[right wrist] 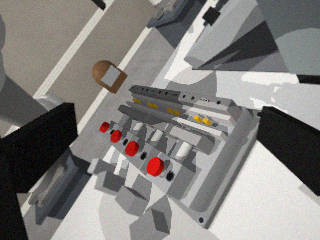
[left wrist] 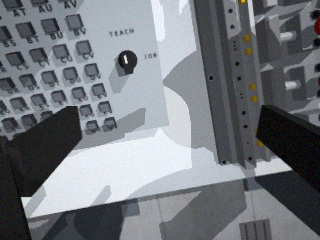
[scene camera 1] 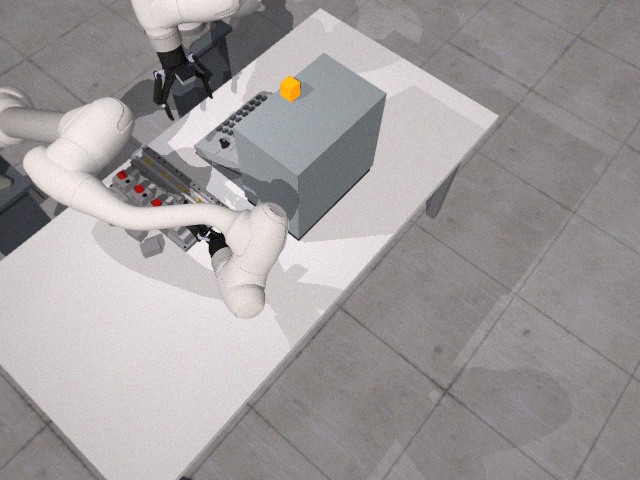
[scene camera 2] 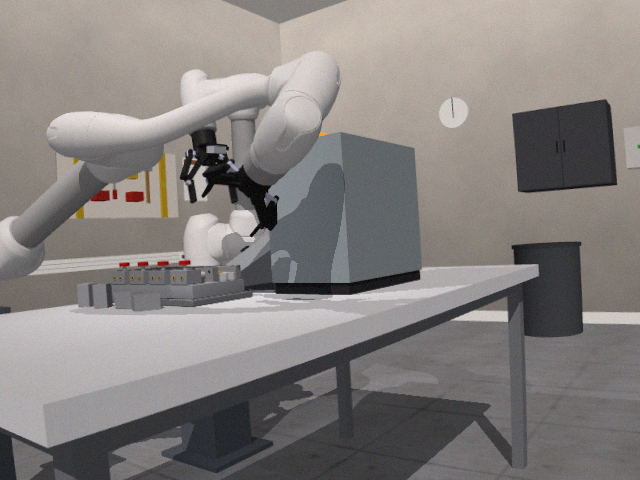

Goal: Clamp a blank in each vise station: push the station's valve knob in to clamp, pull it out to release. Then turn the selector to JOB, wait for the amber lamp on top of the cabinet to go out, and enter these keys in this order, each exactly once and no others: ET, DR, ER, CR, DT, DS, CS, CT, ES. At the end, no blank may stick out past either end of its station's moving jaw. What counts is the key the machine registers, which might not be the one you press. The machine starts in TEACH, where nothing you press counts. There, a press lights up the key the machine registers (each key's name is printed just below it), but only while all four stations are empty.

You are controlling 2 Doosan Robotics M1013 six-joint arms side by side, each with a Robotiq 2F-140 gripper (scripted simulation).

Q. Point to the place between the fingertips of my right gripper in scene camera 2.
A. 229, 213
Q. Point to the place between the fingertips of my left gripper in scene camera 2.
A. At 214, 202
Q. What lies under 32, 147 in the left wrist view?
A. My left gripper.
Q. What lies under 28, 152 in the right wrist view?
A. My right gripper.
